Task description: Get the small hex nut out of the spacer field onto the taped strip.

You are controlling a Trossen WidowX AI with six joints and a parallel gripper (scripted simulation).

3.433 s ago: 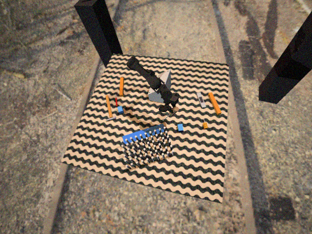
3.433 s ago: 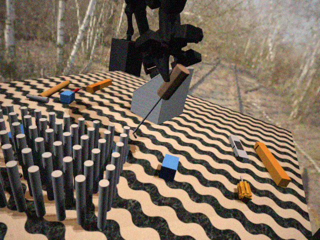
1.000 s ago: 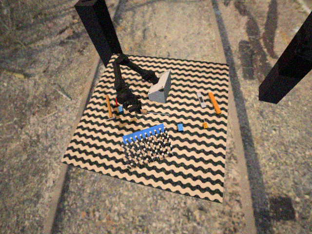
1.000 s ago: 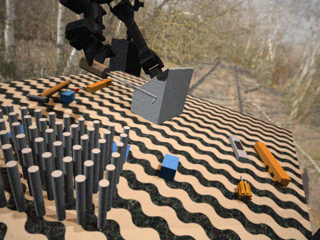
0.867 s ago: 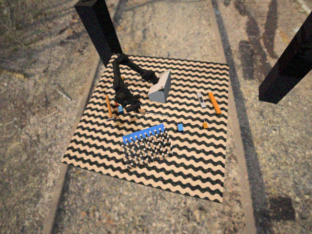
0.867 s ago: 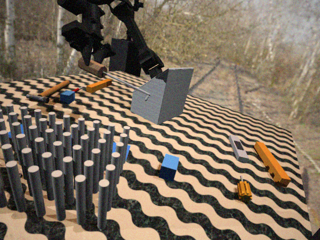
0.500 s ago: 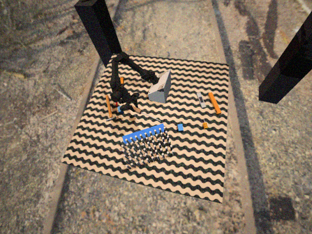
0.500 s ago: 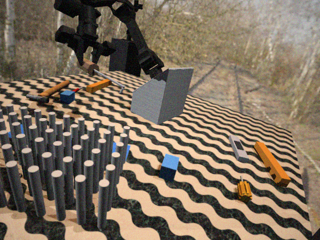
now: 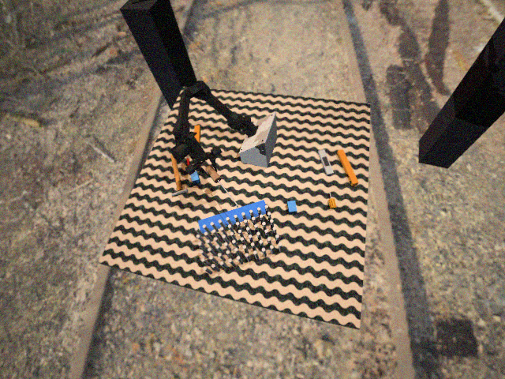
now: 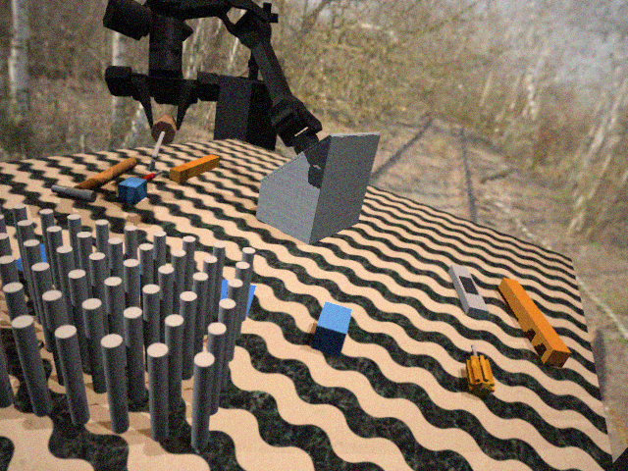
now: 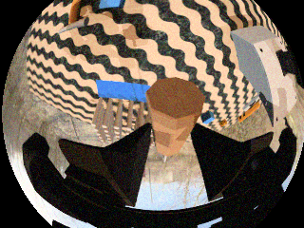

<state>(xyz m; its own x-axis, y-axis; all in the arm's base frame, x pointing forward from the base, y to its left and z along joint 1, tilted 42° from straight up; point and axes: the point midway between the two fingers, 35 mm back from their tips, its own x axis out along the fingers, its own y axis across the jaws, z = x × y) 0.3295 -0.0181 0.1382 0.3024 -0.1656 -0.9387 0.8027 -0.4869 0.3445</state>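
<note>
Now: the blue taped strip 20 cm below my gripper tip, 12 cm ahead of it and 11 cm to the left of it. From my gripper tip the other things lie so: red-handled tool (28 cm to the right, 19 cm below, 15 cm behind); small orange screwdriver (58 cm to the left, 18 cm below, 9 cm behind); hook tool (8 cm to the left, 6 cm ahead).
</note>
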